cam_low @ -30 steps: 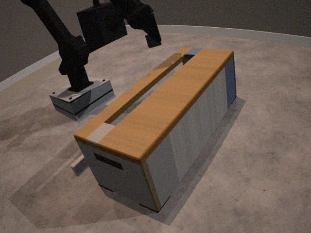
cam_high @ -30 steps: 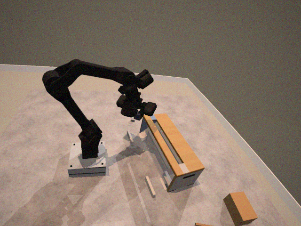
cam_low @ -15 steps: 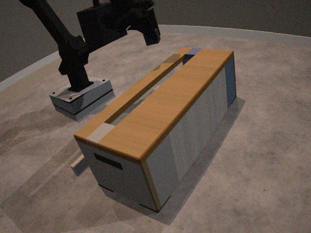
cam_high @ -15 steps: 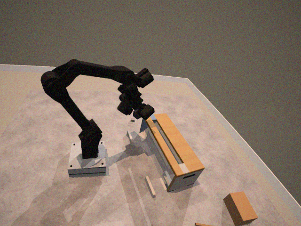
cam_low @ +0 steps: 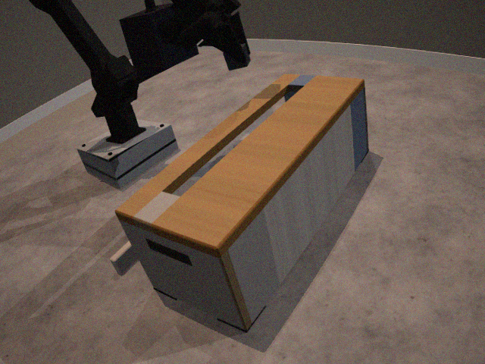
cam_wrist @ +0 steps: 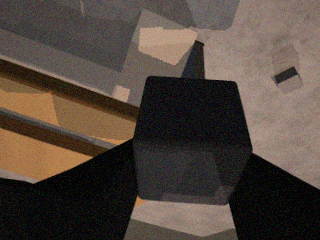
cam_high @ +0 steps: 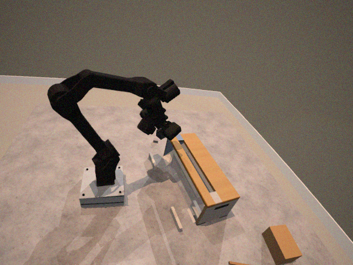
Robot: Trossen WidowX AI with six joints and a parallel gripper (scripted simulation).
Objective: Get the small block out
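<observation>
Now: gripper tip 1 cm to the left of the dark block, 1 cm below it and 1 cm past it. From my gripper tip the other things lie so: orange block: 51 cm to the right, 34 cm ahead, 14 cm below; then thin orange stick: 54 cm to the right, 20 cm ahead, 17 cm below; then clear-fronted box: 15 cm to the right, 11 cm below, 8 cm ahead.
</observation>
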